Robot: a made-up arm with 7 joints.
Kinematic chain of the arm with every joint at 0, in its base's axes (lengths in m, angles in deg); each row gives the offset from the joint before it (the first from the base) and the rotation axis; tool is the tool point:
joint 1: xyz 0 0 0.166 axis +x
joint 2: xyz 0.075 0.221 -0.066 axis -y
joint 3: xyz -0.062 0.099 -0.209 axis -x
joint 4: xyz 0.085 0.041 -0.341 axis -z
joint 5: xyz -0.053 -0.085 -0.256 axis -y
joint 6: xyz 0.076 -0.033 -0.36 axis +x
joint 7: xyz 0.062 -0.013 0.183 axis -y
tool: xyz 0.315 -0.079 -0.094
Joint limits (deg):
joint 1: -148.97..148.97
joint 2: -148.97..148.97
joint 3: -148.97..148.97
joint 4: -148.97..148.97
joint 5: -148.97..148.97
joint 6: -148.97..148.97
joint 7: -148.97..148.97
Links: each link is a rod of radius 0.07 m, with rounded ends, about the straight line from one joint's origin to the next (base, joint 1, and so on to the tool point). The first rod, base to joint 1, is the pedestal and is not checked.
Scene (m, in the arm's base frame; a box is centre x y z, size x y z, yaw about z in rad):
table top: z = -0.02
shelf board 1: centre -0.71 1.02 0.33 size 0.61 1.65 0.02 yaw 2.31
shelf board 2: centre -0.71 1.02 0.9 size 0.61 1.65 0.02 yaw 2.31
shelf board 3: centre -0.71 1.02 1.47 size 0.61 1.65 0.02 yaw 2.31
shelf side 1: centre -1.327 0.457 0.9 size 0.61 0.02 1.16 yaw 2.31
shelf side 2: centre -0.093 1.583 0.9 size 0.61 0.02 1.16 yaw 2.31
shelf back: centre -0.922 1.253 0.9 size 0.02 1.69 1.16 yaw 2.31
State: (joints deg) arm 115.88 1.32 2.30 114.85 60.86 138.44 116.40
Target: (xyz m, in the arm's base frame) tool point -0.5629 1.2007 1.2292
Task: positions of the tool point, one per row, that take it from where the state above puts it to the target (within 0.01 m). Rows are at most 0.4 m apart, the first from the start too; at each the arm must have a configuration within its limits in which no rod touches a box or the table.
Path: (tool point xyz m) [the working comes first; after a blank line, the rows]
Joints at the target: 110.27 -7.28 -15.23 122.50 25.69 144.92 119.56
Straight joint move there: touches shelf board 2.

1: -0.3738 1.0169 0.5777
2: -0.2433 0.8774 0.5790
3: -0.1362 0.7116 0.5616
4: -0.1300 0.7893 0.8767
5: -0.1298 0.7257 1.2291
6: -0.2743 0.9118 1.2700
7: -0.4268 1.0712 1.2668
8: -0.5630 1.2007 1.2292

